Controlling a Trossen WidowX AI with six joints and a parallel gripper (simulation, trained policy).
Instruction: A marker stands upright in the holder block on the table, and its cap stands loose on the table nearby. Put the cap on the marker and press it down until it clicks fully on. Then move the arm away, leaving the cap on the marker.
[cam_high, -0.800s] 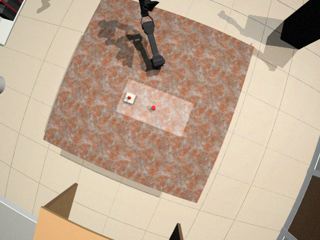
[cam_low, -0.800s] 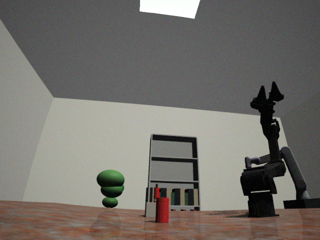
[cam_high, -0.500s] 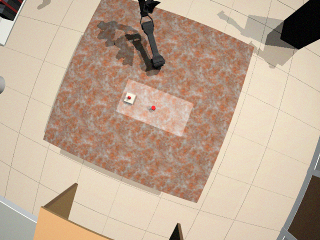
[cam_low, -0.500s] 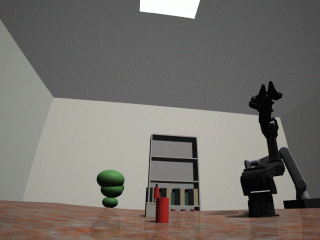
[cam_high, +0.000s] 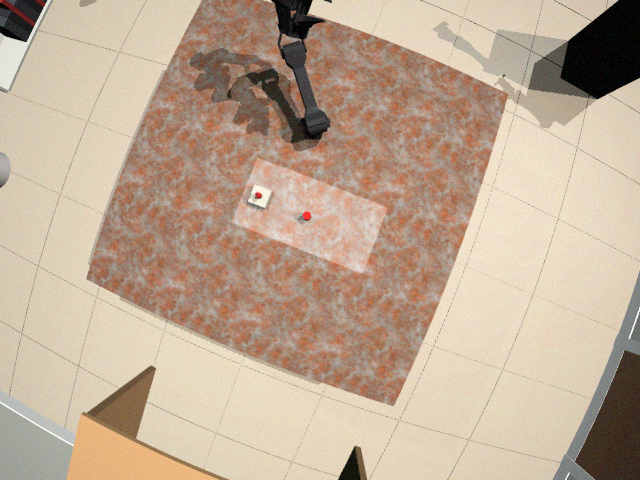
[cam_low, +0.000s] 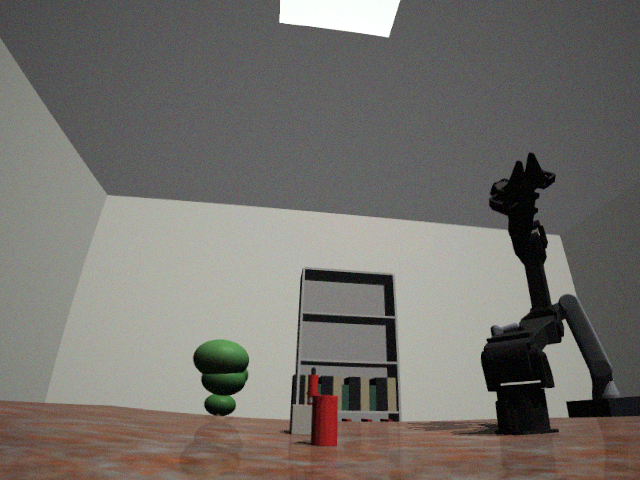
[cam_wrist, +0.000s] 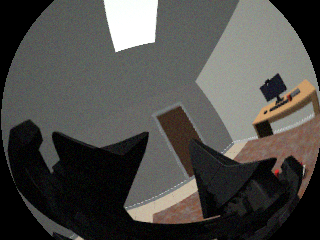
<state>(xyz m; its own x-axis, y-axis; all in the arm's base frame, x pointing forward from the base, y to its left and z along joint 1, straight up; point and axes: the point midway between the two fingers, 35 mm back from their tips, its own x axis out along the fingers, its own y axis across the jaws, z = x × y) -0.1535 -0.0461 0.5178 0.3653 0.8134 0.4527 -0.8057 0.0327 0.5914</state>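
Now: the red cap 450 mm ahead of my gripper tip, 110 mm to the left of it and 510 mm below it. From my gripper tip the other things lie so: white holder block (440 mm ahead, 70 mm to the right, 510 mm below).
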